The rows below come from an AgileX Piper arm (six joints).
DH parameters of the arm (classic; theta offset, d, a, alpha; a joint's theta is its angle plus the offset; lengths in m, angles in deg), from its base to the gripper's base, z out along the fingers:
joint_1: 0 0.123 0 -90
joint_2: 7.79 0 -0.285 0
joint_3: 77.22 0 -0.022 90
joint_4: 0 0.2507 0 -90
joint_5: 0 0 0 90
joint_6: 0 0.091 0 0
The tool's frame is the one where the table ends.
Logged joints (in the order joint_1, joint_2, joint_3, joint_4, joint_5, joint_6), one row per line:
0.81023, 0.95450, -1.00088, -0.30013, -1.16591, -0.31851
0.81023, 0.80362, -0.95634, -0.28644, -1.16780, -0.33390
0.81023, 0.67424, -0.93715, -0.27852, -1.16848, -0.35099
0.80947, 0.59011, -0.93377, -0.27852, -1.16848, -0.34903
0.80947, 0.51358, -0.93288, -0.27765, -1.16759, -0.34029
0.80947, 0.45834, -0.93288, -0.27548, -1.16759, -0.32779
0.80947, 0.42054, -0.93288, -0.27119, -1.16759, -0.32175
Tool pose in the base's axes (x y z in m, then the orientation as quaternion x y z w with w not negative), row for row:
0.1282, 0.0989, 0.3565, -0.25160, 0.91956, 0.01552, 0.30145
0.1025, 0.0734, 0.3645, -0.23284, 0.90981, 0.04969, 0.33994
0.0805, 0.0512, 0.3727, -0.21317, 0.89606, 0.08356, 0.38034
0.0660, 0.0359, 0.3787, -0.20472, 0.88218, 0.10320, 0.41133
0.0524, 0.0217, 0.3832, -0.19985, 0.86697, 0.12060, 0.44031
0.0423, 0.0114, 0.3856, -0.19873, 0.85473, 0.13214, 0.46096
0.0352, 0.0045, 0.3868, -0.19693, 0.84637, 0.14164, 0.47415
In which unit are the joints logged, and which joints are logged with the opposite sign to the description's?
The joints are logged in radians. Opposite sign: joint_5, joint_6.
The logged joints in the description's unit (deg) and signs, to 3 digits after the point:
46.423, 54.689, -57.346, -17.196, 66.802, 18.249
46.423, 46.044, -54.794, -16.412, 66.910, 19.131
46.423, 38.631, -53.695, -15.958, 66.949, 20.110
46.379, 33.811, -53.501, -15.958, 66.949, 19.998
46.379, 29.426, -53.450, -15.908, 66.898, 19.497
46.379, 26.261, -53.450, -15.784, 66.898, 18.781
46.379, 24.095, -53.450, -15.538, 66.898, 18.435

